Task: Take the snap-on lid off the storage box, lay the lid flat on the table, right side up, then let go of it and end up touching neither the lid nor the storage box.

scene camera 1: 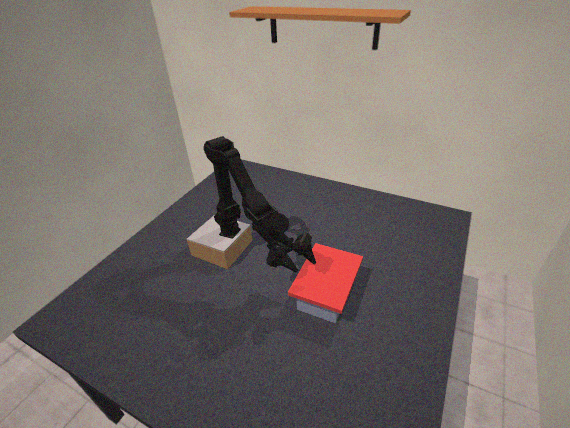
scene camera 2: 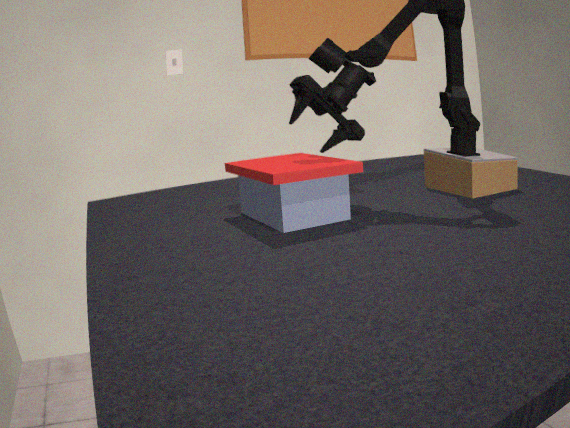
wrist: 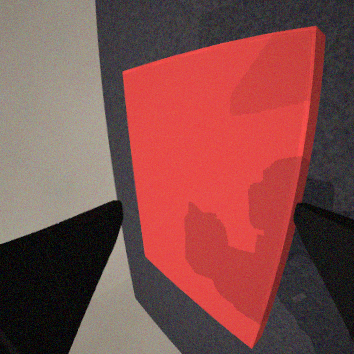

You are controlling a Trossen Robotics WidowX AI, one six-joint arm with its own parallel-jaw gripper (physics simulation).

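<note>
The red lid sits level on top of the blue-grey storage box, its rim overhanging the walls. The box stands upright on the dark table and is hidden under the lid in the wrist view. My gripper is open and empty, tilted downward above the lid, on the side toward the arm's base. Its fingertips are apart from the lid, one lower than the other in scene camera 2. Shadows fall on the lid's top.
The arm's base stands on a wooden block with a pale top, beside the storage box with a gap between. A wall shelf hangs high at the back. An orange board and a switch are on the wall.
</note>
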